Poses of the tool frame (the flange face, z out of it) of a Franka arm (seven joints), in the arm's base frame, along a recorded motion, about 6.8 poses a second.
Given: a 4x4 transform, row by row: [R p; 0 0 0 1], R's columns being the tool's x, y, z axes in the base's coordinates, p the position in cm. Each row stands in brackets.
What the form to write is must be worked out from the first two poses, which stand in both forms.
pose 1, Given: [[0.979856 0.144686 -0.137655 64.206], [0.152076 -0.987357 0.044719 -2.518], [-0.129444 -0.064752 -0.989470 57.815], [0 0 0 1]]
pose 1, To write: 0.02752 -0.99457 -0.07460 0.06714 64.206 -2.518 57.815
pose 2, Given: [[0.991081 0.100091 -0.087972 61.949], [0.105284 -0.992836 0.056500 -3.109], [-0.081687 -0.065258 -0.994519 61.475], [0 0 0 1]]
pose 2, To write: 0.03052 -0.99730 -0.05148 0.04253 61.949 -3.109 61.475
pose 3, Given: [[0.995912 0.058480 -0.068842 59.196], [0.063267 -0.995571 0.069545 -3.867], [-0.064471 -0.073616 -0.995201 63.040], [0 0 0 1]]
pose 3, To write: 0.03585 -0.99833 -0.03049 0.03338 59.196 -3.867 63.040
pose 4, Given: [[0.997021 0.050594 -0.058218 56.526], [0.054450 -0.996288 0.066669 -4.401], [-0.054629 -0.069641 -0.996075 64.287], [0 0 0 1]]
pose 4, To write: 0.03412 -0.99867 -0.02630 0.02825 56.526 -4.401 64.287
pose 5, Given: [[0.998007 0.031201 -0.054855 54.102], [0.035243 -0.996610 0.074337 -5.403], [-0.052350 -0.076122 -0.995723 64.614], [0 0 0 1]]
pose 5, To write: 0.03766 -0.99879 -0.01663 0.02683 54.102 -5.403 64.614
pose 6, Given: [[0.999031 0.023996 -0.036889 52.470], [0.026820 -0.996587 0.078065 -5.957], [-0.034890 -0.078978 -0.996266 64.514], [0 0 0 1]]
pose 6, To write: 0.03930 -0.99899 -0.01272 0.01796 52.470 -5.957 64.514
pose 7, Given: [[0.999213 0.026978 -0.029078 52.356], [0.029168 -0.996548 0.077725 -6.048], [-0.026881 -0.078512 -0.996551 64.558], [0 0 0 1]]
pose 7, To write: 0.03910 -0.99904 -0.01405 0.01400 52.356 -6.048 64.558
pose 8, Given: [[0.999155 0.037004 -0.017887 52.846], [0.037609 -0.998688 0.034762 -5.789], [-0.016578 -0.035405 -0.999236 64.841], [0 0 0 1]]
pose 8, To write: 0.01755 -0.99963 -0.01866 0.00862 52.846 -5.789 64.841
